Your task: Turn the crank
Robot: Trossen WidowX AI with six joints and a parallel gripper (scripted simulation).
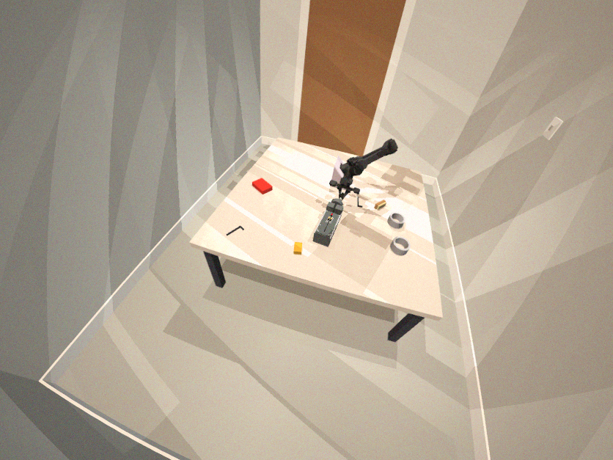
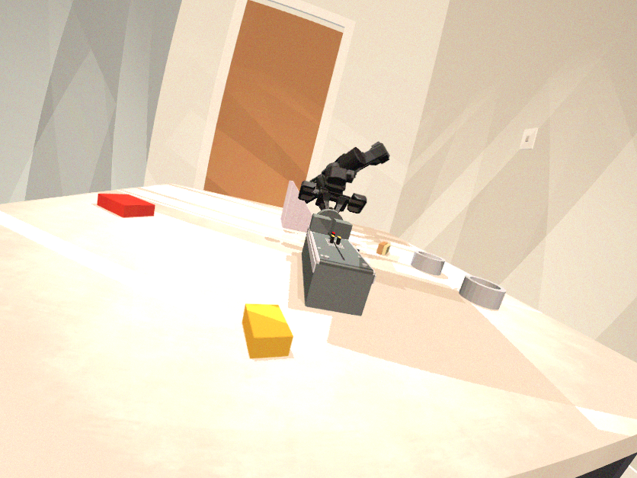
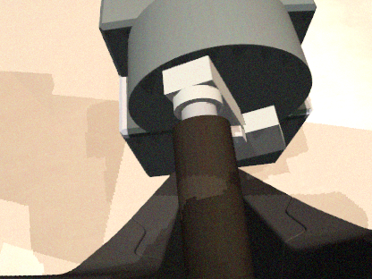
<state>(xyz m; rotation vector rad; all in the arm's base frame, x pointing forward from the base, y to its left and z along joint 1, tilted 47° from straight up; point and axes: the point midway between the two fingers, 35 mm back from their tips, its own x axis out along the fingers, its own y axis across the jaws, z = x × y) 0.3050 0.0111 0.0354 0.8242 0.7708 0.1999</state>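
My gripper tip is 13 cm short of the red pointer, 3 cm to the left of it and 1 cm above it. Round my gripper tip: dark brown crank handle: 3 cm above, 2 cm behind; then yellow block: 36 cm ahead, 16 cm to the right, 8 cm below; then tan block: 27 cm to the left, 15 cm behind, 7 cm below.
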